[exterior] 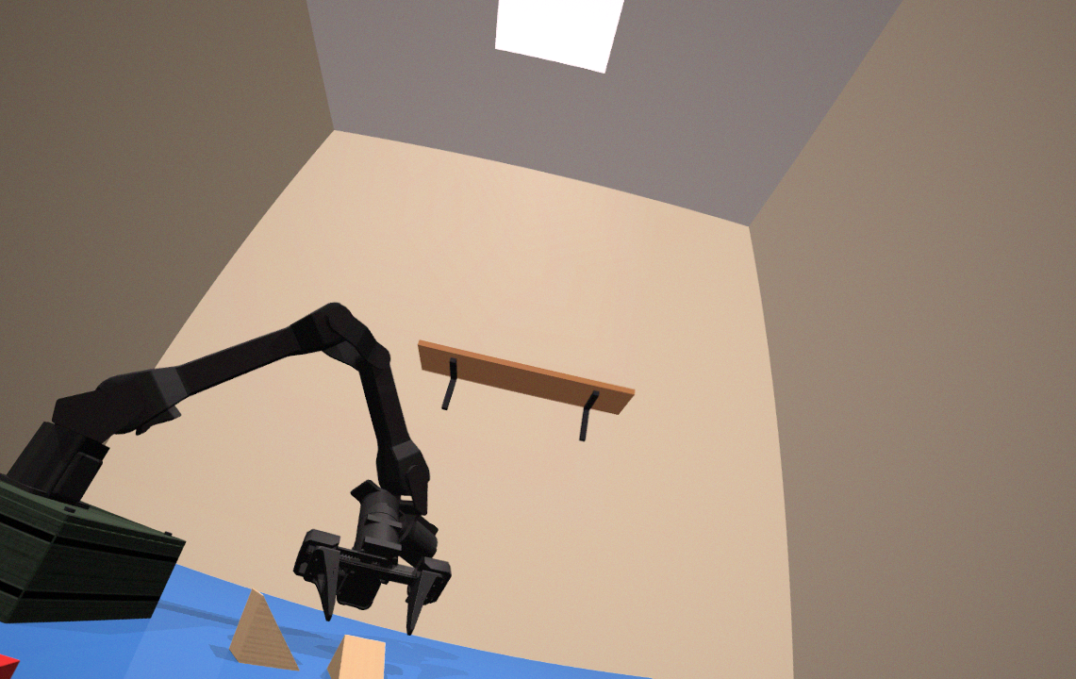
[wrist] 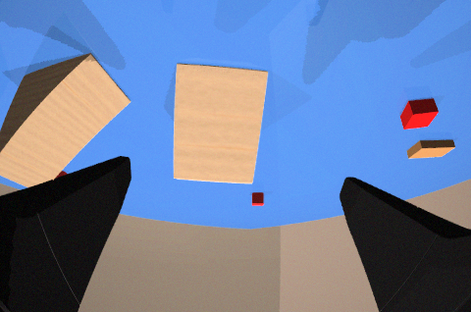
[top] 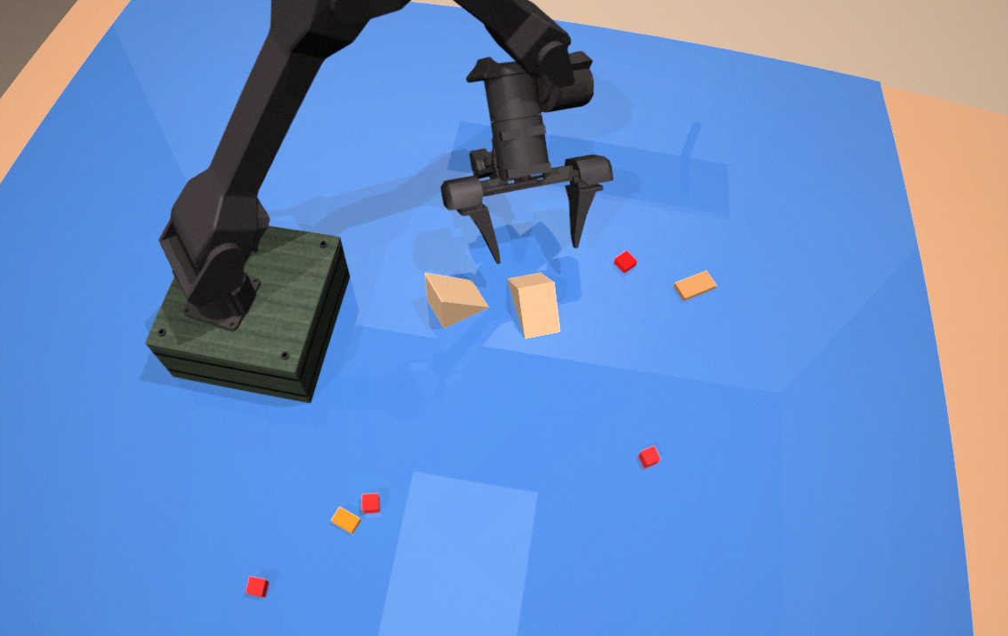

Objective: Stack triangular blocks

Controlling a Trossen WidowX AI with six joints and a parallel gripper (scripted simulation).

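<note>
Now: the tan triangular block 90 mm behind my gripper tip, 70 mm to the right of it and 40 mm below it.
</note>
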